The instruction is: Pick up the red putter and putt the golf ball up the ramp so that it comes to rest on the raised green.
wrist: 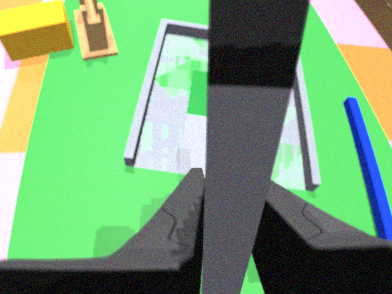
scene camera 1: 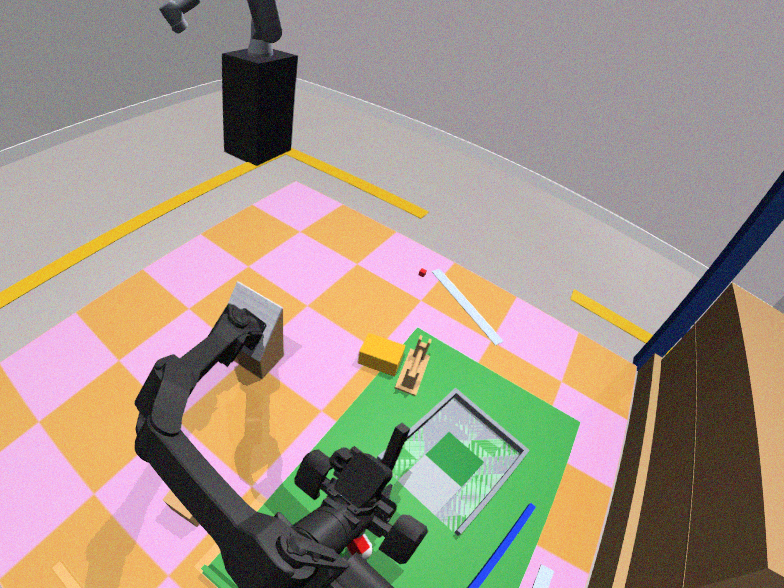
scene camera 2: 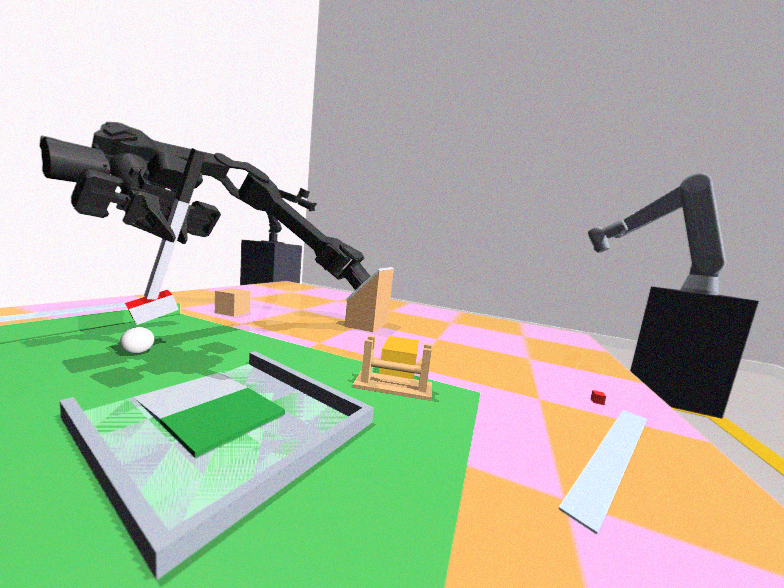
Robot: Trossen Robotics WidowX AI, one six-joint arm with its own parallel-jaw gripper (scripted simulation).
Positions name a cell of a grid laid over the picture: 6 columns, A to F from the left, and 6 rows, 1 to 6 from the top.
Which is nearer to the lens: the white strip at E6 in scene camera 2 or the yellow block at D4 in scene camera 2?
The white strip.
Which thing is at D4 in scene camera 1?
A wooden stand.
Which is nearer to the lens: the yellow block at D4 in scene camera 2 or the white golf ball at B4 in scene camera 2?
The yellow block.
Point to a yellow block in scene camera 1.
At C4
